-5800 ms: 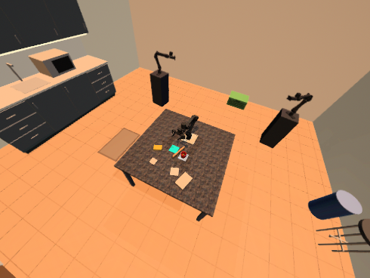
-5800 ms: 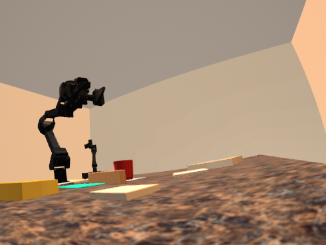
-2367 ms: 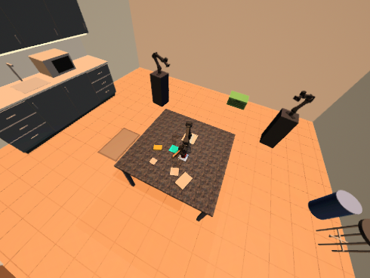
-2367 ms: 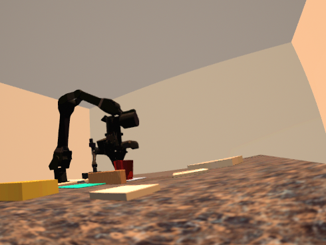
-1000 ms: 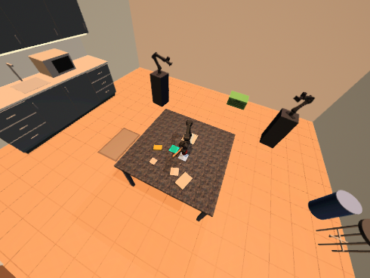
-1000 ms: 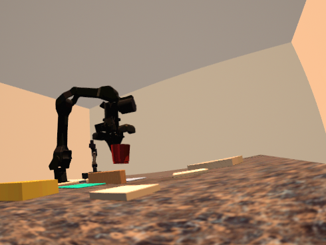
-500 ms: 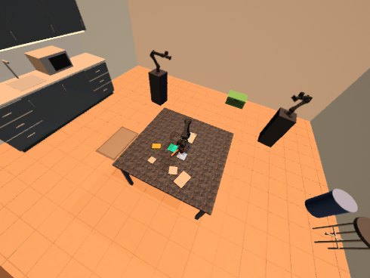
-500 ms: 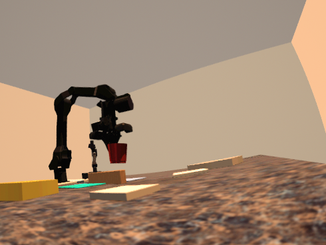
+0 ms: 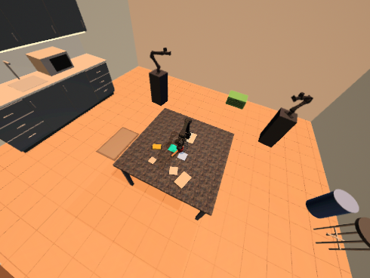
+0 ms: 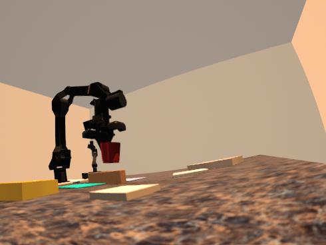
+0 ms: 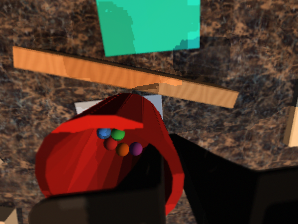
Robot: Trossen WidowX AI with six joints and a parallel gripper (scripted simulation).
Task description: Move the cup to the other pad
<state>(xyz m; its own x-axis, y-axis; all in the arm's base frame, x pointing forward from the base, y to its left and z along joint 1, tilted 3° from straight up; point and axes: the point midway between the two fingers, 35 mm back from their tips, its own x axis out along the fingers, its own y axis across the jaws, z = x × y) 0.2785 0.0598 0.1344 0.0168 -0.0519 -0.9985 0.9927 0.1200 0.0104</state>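
Right now my gripper tip is 10 mm short of the teal pad, 120 mm to the left of it and 120 mm above it. Round my gripper tip: red cup: 30 mm ahead; orange-brown wooden bar: 20 mm ahead, 30 mm to the right, 100 mm below; pale grey pad: 40 mm ahead, 50 mm to the left, 120 mm below.
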